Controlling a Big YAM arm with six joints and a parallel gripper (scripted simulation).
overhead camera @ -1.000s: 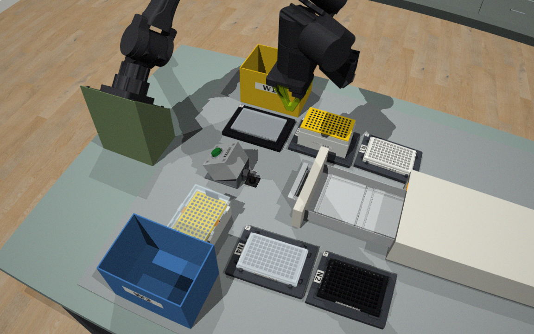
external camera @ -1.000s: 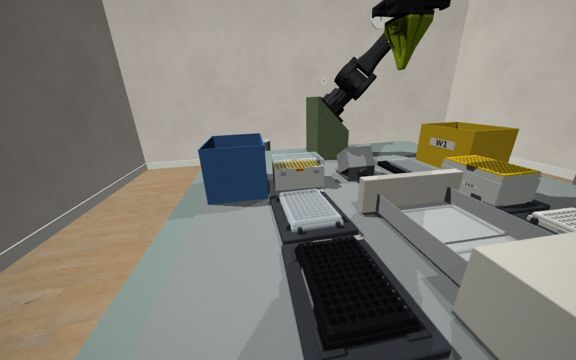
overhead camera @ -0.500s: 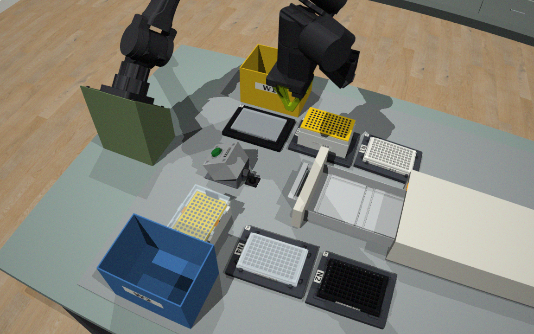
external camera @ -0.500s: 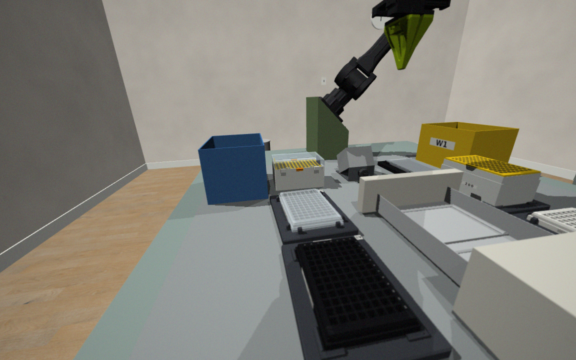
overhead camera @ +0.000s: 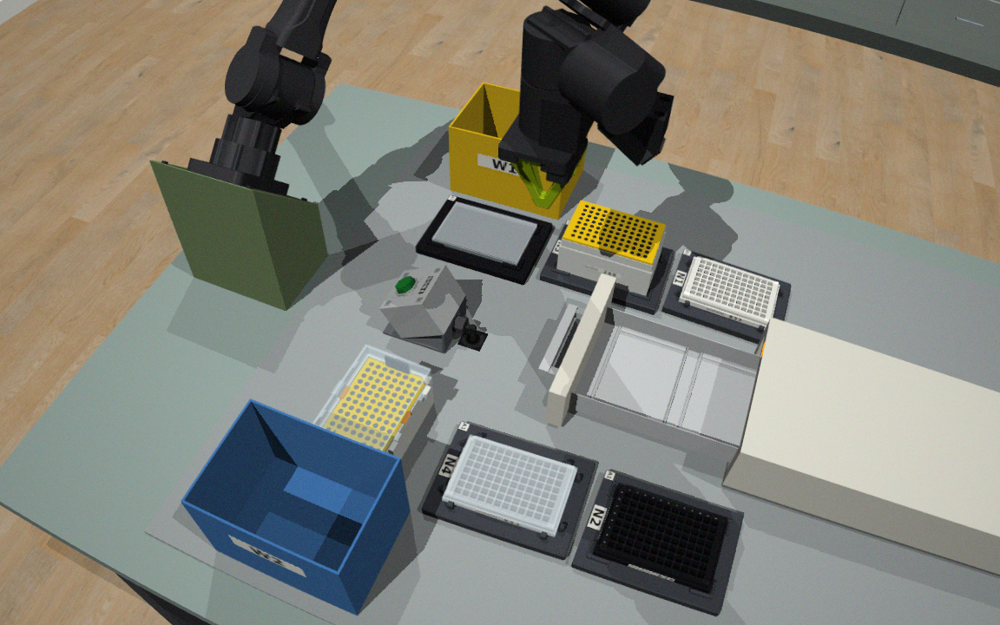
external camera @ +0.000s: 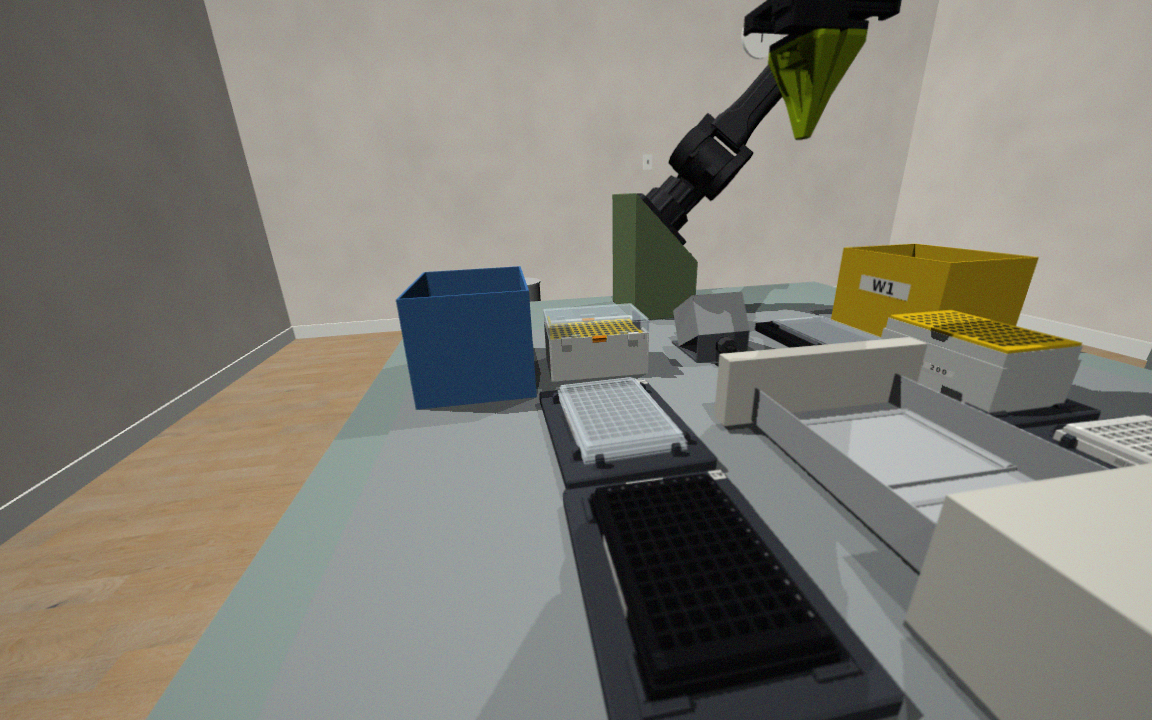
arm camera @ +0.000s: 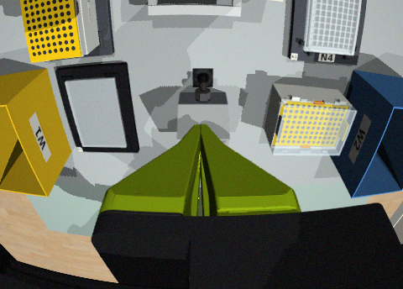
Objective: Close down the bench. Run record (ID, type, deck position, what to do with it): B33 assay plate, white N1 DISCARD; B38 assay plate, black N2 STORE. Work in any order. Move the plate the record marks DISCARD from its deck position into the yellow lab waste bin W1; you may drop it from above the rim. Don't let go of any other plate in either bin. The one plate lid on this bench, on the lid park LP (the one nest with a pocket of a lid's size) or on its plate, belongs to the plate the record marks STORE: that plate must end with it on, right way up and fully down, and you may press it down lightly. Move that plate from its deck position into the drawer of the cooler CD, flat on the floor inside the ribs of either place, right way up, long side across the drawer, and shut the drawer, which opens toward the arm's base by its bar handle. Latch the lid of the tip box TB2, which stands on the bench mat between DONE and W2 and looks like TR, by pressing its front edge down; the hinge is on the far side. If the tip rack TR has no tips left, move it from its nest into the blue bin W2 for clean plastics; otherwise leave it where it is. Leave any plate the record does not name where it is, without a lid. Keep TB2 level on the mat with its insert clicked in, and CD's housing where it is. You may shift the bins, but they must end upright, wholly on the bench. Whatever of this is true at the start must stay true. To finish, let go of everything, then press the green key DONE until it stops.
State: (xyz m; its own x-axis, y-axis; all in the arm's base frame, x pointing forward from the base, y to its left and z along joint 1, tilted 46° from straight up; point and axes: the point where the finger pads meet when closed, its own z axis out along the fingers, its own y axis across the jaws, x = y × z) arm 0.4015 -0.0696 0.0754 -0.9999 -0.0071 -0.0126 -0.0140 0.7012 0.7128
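My gripper is now 24 cm above the plate lid, 17 cm to the right of it and 13 cm past it. Also, from my hand: green DONE key: 19 cm below, 17 cm behind, 1 cm to the right; then tip rack TR: 20 cm below, 18 cm to the left, 4 cm ahead; then cooler drawer: 23 cm below, 18 cm ahead, 1 cm to the left.
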